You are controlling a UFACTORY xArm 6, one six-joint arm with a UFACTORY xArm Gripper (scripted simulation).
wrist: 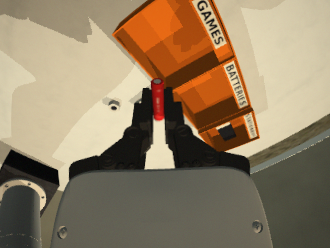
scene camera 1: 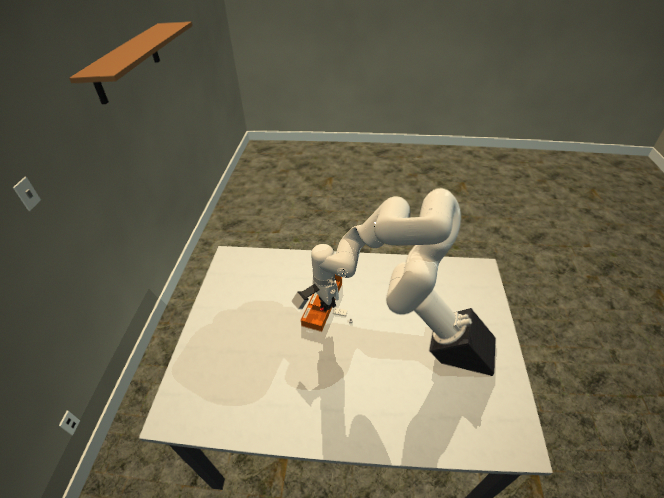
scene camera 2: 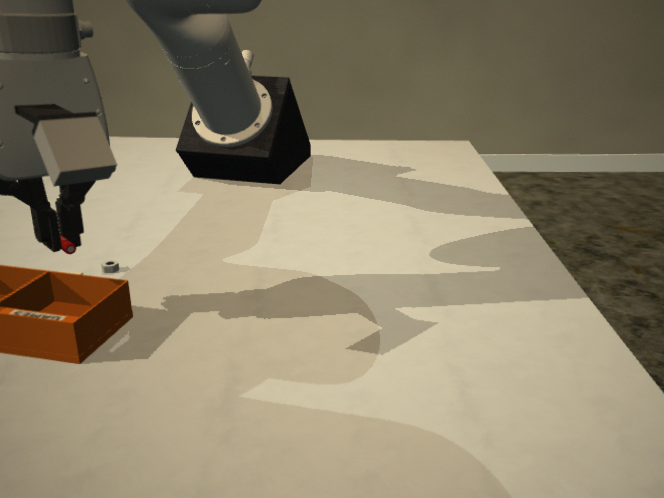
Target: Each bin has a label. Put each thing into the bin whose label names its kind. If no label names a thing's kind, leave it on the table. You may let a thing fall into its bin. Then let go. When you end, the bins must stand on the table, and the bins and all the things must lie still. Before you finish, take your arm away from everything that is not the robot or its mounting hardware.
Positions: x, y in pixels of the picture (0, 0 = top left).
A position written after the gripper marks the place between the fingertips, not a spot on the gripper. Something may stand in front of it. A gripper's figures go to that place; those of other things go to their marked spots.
The gripper [wrist: 158, 100] is 14 cm from the lens. An orange bin [wrist: 176, 48]: 18 cm from the lens.
